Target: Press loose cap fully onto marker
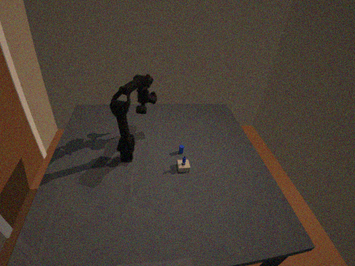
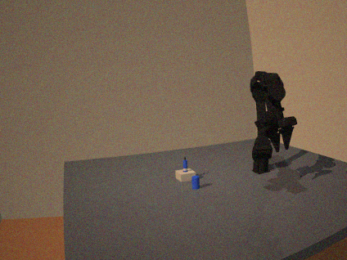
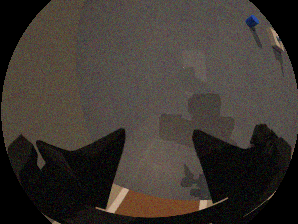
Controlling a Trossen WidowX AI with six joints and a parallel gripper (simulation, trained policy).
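Now: gripper tip 250 mm to the left of the blue cap, 230 mm short of it and 140 mm above it. From my gripper tip the other things lie so: pale holder block: 380 mm to the right, 220 mm ahead, 140 mm below.
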